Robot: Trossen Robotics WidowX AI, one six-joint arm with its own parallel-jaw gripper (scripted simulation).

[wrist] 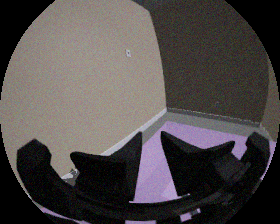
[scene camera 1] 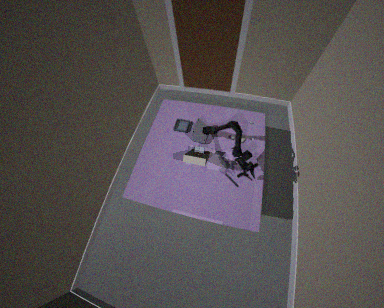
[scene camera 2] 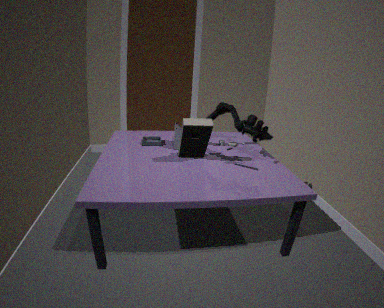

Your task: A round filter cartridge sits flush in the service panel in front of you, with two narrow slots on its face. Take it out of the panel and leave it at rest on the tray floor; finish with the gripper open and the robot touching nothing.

Note:
The pictures show: my gripper and a service panel.

